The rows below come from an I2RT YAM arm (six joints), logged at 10 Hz.
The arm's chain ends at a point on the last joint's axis. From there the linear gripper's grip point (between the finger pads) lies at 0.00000 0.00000 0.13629 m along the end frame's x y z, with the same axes.
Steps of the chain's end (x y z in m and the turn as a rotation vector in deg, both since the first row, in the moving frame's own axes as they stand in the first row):
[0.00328 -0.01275 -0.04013 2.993 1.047 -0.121]
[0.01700 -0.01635 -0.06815 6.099 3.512 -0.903]
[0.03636 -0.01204 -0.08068 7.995 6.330 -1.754]
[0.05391 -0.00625 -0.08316 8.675 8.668 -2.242]
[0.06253 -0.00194 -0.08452 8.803 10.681 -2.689]
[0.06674 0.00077 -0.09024 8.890 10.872 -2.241]
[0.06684 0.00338 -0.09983 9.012 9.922 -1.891]
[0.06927 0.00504 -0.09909 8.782 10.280 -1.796]
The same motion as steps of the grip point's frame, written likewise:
[0.00576 -0.01987 -0.04034 2.993 1.047 -0.121]
[0.02522 -0.03089 -0.06918 6.099 3.512 -0.903]
[0.05105 -0.03118 -0.08283 7.995 6.330 -1.754]
[0.07396 -0.02712 -0.08627 8.675 8.668 -2.242]
[0.08719 -0.02326 -0.08848 8.803 10.681 -2.689]
[0.09193 -0.02066 -0.09431 8.890 10.872 -2.241]
[0.08987 -0.01825 -0.10354 9.012 9.922 -1.891]
[0.09317 -0.01603 -0.10287 8.782 10.280 -1.796]

